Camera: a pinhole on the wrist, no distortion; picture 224 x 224 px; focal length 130.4 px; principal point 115.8 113.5 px. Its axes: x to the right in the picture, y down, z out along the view. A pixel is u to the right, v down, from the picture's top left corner.
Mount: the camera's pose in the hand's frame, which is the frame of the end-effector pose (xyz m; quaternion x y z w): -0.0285 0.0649 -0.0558 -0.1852 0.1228 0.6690 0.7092
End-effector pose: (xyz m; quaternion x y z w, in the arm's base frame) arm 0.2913 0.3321 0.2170 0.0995 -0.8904 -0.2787 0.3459
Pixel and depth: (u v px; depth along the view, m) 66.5 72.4 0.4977
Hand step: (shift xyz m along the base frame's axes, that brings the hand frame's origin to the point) -0.3827 0.2639 -0.1946
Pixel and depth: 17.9 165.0 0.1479
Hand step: -0.0008 0.1145 -0.1142
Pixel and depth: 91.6 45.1 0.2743
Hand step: -0.2175 0.1715 -0.0127
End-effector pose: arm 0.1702 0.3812 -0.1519 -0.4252 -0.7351 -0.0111 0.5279
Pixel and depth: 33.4 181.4 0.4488
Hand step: -0.3103 0.0195 -0.4484
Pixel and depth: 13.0 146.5 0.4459
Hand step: -0.3914 0.0652 -0.3456
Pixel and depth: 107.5 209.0 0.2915
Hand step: -0.0123 0.0435 -0.3708
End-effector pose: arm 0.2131 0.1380 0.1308 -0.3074 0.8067 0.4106 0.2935
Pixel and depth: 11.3 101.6 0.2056
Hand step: 0.0659 0.1803 -0.0700
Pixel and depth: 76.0 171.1 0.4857
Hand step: 0.1703 0.4997 0.0723
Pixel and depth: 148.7 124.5 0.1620
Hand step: -0.0780 0.1546 0.0845
